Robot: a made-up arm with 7 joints. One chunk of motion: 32 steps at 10 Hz.
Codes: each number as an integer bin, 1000 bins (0 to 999) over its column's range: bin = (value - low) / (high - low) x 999, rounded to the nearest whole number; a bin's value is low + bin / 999 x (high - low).
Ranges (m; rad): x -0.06..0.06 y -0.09..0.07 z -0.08..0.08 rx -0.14..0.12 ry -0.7..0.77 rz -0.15..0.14
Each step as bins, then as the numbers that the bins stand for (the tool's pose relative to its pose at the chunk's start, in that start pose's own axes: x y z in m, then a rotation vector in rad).
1 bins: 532 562 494 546 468 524
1 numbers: 0.0039 0.0000 -0.0009 0.0021 -0.0114 0.0021
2 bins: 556 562 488 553 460 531
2 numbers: 0.0068 0.0000 -0.0018 0.0039 -0.0231 0.0041
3 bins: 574 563 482 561 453 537
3 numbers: 0.0089 0.0002 -0.0028 0.0060 -0.0334 0.0059
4 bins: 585 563 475 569 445 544
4 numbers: 0.0103 0.0002 -0.0039 0.0081 -0.0452 0.0079
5 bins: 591 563 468 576 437 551
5 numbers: 0.0110 0.0002 -0.0050 0.0099 -0.0570 0.0099
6 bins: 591 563 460 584 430 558
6 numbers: 0.0110 0.0002 -0.0063 0.0120 -0.0673 0.0120
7 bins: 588 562 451 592 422 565
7 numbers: 0.0106 0.0000 -0.0078 0.0141 -0.0790 0.0140
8 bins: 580 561 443 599 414 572
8 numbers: 0.0097 -0.0002 -0.0090 0.0159 -0.0908 0.0160
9 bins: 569 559 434 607 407 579
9 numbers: 0.0083 -0.0005 -0.0105 0.0180 -0.1011 0.0181
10 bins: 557 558 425 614 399 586
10 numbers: 0.0069 -0.0006 -0.0119 0.0198 -0.1129 0.0201
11 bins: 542 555 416 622 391 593
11 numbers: 0.0051 -0.0011 -0.0134 0.0219 -0.1247 0.0221
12 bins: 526 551 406 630 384 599
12 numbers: 0.0032 -0.0018 -0.0150 0.0240 -0.1350 0.0239
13 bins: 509 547 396 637 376 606
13 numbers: 0.0011 -0.0024 -0.0166 0.0258 -0.1467 0.0259
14 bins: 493 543 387 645 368 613
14 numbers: -0.0008 -0.0030 -0.0180 0.0279 -0.1585 0.0279
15 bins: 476 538 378 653 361 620
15 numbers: -0.0028 -0.0038 -0.0195 0.0299 -0.1688 0.0300
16 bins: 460 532 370 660 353 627
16 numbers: -0.0047 -0.0048 -0.0207 0.0318 -0.1806 0.0320
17 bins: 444 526 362 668 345 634
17 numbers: -0.0067 -0.0058 -0.0220 0.0339 -0.1923 0.0340
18 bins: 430 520 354 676 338 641
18 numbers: -0.0083 -0.0067 -0.0233 0.0359 -0.2026 0.0361
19 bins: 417 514 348 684 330 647
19 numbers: -0.0099 -0.0077 -0.0243 0.0380 -0.2144 0.0378
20 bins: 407 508 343 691 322 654
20 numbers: -0.0111 -0.0086 -0.0251 0.0398 -0.2262 0.0398
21 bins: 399 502 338 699 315 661
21 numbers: -0.0121 -0.0096 -0.0259 0.0419 -0.2365 0.0419
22 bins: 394 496 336 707 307 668
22 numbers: -0.0127 -0.0106 -0.0262 0.0440 -0.2483 0.0439
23 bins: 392 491 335 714 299 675
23 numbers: -0.0129 -0.0114 -0.0263 0.0458 -0.2600 0.0459
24 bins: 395 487 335 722 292 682
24 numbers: -0.0126 -0.0120 -0.0263 0.0479 -0.2703 0.0480
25 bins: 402 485 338 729 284 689
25 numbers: -0.0117 -0.0123 -0.0259 0.0497 -0.2821 0.0500
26 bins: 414 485 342 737 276 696
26 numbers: -0.0103 -0.0123 -0.0252 0.0518 -0.2939 0.0520
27 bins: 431 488 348 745 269 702
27 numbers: -0.0082 -0.0118 -0.0243 0.0539 -0.3042 0.0538
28 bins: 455 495 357 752 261 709
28 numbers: -0.0053 -0.0107 -0.0228 0.0557 -0.3159 0.0558
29 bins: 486 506 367 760 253 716
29 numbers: -0.0016 -0.0090 -0.0212 0.0578 -0.3277 0.0578
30 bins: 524 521 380 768 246 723
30 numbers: 0.0029 -0.0066 -0.0191 0.0599 -0.3380 0.0599
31 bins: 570 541 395 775 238 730
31 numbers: 0.0085 -0.0034 -0.0167 0.0617 -0.3498 0.0619
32 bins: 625 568 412 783 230 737
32 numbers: 0.0151 0.0010 -0.0140 0.0638 -0.3616 0.0639
